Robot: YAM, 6 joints.
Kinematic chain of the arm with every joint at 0, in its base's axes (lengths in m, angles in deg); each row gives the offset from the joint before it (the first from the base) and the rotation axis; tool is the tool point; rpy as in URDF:
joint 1: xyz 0 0 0.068 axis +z
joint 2: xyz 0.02 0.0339 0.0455 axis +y
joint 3: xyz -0.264 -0.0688 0 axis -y
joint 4: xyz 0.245 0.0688 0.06 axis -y
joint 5: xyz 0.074 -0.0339 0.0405 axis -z
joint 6: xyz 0.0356 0 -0.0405 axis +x
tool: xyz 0 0 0 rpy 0 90 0
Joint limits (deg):
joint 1: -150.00..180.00
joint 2: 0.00..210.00
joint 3: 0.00..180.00
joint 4: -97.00..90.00
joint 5: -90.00..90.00
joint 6: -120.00..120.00
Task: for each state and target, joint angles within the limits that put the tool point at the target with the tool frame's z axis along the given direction. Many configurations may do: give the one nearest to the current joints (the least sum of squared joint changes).
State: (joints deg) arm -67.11 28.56 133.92 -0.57 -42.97 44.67
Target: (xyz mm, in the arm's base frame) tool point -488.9 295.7 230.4 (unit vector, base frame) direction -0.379 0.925 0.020
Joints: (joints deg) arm -28.93 0.15 139.63 39.06 -38.78 44.67
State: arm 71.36 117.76 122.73 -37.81 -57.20 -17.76
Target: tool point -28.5 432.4 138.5 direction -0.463 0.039 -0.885
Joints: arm 91.60 128.96 97.92 -55.61 -27.51 -17.76
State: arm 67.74 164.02 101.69 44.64 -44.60 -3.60
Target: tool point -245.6 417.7 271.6 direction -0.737 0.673 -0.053
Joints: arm 119.12 115.94 85.28 27.45 -18.45 -3.60
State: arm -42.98 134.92 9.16 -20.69 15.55 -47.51
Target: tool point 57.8 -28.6 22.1 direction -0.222 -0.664 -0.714
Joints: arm -4.32 102.14 0.12 -1.47 42.75 -47.51
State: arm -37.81 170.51 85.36 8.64 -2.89 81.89
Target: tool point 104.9 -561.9 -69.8 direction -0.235 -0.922 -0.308
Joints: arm -77.92 175.51 120.03 35.61 25.01 81.89
